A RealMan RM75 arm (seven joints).
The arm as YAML. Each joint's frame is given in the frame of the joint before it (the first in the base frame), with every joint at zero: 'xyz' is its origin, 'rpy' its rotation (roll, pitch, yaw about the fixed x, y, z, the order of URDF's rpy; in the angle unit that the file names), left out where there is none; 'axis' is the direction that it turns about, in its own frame. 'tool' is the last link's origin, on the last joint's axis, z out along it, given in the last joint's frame.
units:
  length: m
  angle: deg
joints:
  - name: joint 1
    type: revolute
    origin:
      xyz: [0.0, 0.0, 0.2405]
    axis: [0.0, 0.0, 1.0]
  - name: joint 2
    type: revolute
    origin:
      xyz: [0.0, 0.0, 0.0]
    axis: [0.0, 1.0, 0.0]
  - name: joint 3
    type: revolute
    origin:
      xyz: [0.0, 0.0, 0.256]
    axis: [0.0, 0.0, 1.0]
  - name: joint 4
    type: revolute
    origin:
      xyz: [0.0, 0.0, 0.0]
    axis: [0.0, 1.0, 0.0]
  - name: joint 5
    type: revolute
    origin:
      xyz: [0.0, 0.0, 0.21]
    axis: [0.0, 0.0, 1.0]
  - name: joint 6
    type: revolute
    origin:
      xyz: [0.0, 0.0, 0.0]
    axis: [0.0, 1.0, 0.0]
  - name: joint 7
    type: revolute
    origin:
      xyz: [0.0, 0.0, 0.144]
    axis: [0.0, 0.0, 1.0]
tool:
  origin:
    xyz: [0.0, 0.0, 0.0]
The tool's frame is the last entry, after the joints.
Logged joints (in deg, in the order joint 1, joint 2, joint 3, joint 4, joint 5, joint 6, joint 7), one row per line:
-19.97, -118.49, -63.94, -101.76, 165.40, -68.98, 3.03
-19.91, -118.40, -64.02, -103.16, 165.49, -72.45, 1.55
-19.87, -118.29, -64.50, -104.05, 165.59, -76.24, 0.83
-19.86, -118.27, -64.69, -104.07, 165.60, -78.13, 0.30
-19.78, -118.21, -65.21, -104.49, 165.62, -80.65, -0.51
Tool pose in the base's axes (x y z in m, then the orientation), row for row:
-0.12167, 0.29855, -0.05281, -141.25, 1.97, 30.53
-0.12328, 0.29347, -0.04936, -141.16, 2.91, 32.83
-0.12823, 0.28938, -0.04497, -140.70, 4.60, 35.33
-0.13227, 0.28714, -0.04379, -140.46, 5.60, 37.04
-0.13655, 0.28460, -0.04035, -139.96, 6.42, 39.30
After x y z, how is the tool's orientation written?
As angles about the fixed x, y, z axes (roll, pitch, yaw), in degrees.
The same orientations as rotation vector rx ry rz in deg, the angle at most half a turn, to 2 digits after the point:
-137.55, -36.65, 15.54
-137.09, -39.06, 17.67
-136.40, -41.29, 20.89
-135.96, -42.90, 22.88
-135.06, -45.14, 24.96

